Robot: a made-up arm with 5 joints.
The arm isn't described. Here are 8 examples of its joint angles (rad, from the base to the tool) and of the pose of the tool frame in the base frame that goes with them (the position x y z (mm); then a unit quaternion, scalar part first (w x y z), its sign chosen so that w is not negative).
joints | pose
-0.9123 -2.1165 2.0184 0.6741 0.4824 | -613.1 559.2 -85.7 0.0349 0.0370 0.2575 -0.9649
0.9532 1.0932 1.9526 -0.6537 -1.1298 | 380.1 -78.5 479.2 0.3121 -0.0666 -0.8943 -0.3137
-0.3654 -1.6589 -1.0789 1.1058 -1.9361 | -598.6 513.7 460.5 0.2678 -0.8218 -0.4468 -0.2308
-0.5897 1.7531 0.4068 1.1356 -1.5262 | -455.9 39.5 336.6 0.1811 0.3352 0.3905 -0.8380
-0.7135 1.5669 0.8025 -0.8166 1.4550 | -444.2 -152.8 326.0 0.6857 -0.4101 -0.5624 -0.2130
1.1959 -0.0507 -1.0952 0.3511 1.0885 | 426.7 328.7 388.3 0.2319 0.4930 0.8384 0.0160
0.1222 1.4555 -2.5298 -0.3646 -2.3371 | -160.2 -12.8 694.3 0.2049 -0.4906 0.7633 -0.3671
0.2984 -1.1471 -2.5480 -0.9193 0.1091 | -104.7 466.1 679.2 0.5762 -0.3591 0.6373 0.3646
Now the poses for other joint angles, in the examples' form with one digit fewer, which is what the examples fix.
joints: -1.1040 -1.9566 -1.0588 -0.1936 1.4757
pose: -534 435 -72 0.377 -0.605 0.480 0.512
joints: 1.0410 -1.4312 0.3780 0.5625 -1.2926
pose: 161 503 554 0.957 -0.051 0.266 0.103
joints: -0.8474 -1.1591 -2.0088 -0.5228 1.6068
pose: -563 469 242 0.588 -0.141 0.595 0.529
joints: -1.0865 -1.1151 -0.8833 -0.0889 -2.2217
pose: -545 469 115 0.421 -0.111 -0.703 -0.563
